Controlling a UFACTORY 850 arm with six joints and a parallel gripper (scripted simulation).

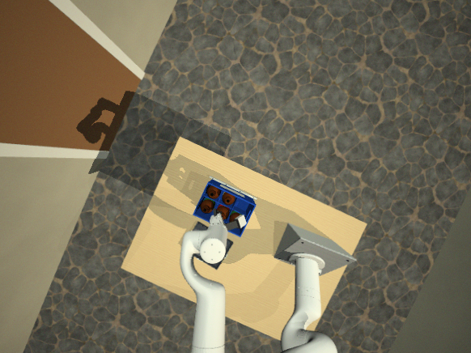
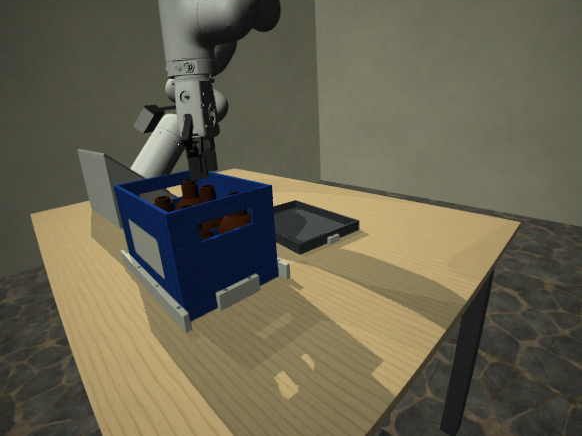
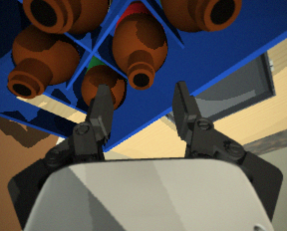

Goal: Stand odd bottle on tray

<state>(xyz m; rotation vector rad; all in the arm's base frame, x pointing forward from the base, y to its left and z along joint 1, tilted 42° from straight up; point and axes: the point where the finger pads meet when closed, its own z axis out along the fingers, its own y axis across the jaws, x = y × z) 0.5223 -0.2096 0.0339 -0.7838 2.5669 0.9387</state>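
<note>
The blue crate lies 120 mm below my hand and 40 mm to the right of it. The rest, counted from my hand: brown bottle: 120 mm below, 80 mm behind, 20 mm to the left; dark tray: 240 mm to the left, 190 mm below, 30 mm ahead.
</note>
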